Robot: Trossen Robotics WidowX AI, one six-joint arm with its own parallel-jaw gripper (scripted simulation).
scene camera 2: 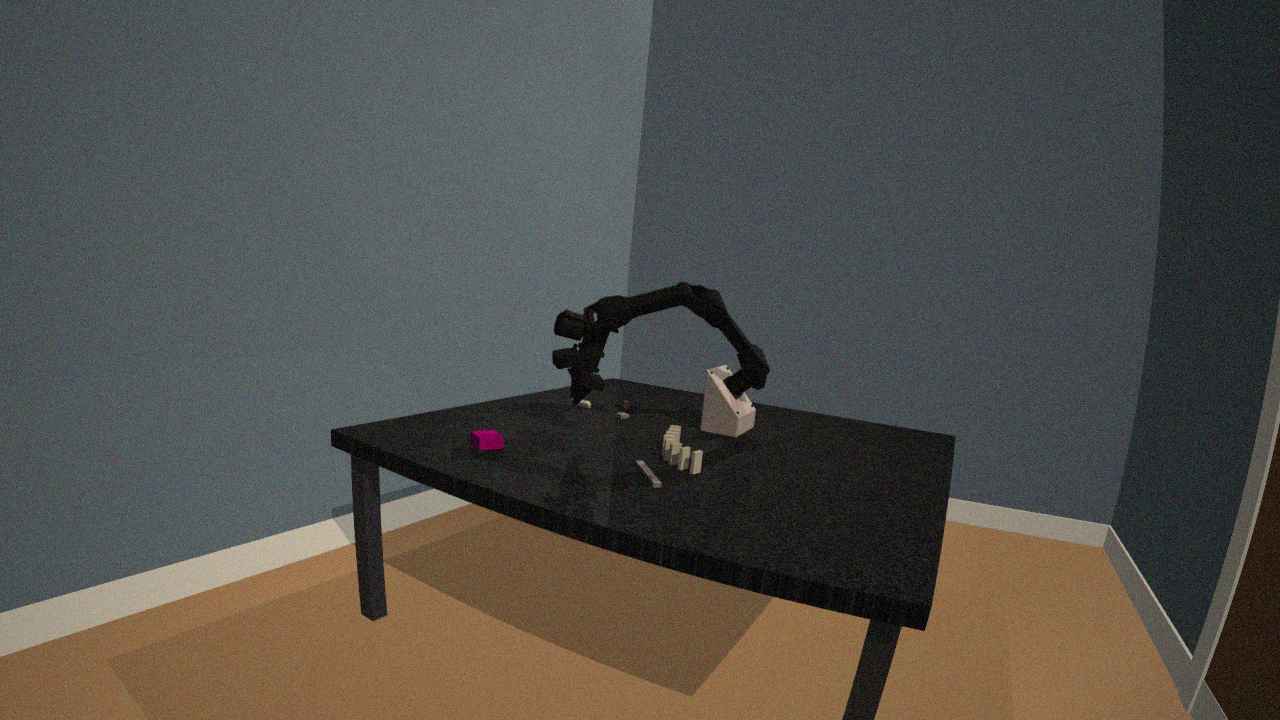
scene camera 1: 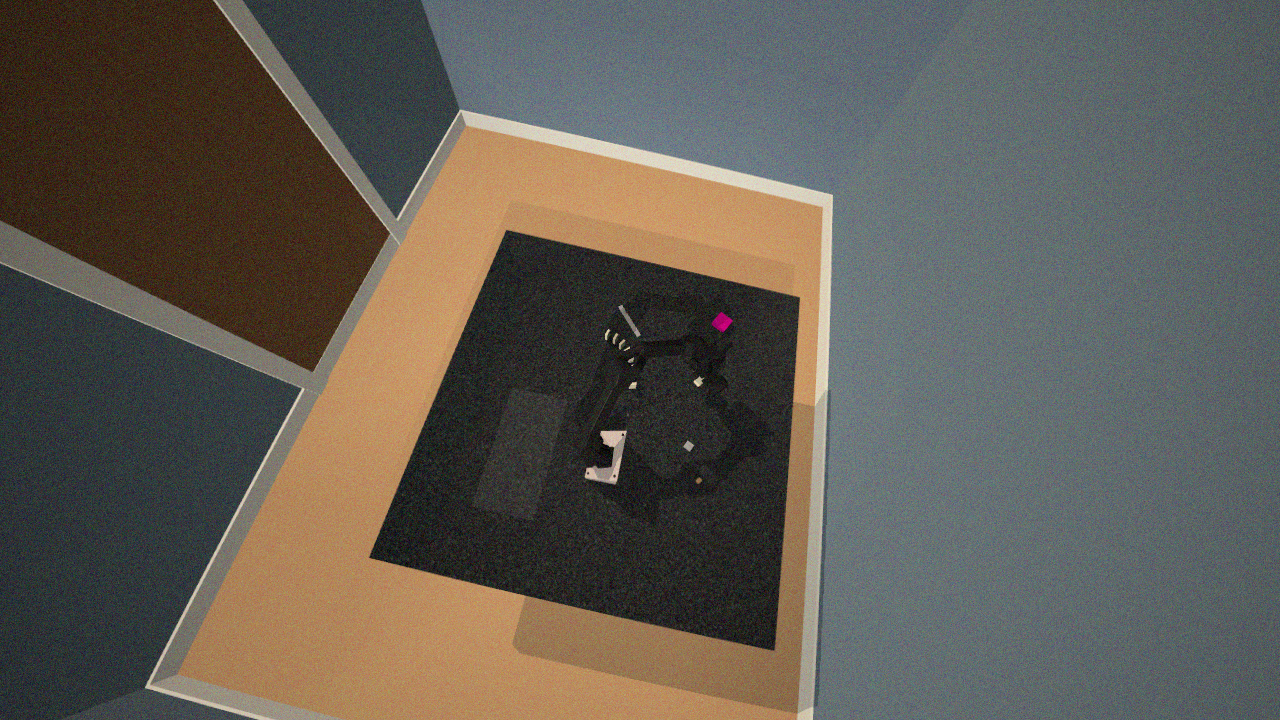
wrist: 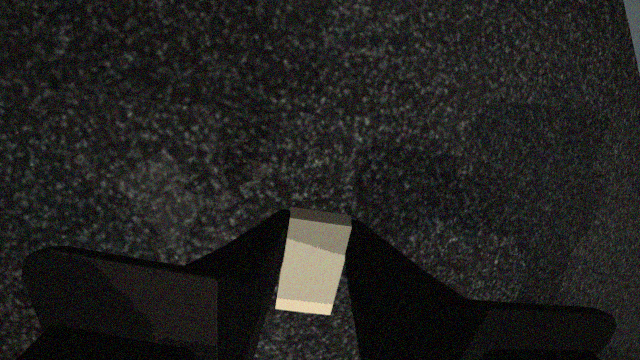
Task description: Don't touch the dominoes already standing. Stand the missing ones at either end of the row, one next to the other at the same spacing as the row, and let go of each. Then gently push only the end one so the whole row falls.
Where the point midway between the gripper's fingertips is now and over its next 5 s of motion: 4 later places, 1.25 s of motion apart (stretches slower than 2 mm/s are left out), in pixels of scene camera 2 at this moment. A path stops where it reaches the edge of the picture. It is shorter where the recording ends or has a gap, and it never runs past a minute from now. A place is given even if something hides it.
My gripper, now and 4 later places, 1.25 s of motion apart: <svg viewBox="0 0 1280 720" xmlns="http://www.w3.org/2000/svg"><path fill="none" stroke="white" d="M573 402L554 413L573 399L593 394L591 403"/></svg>
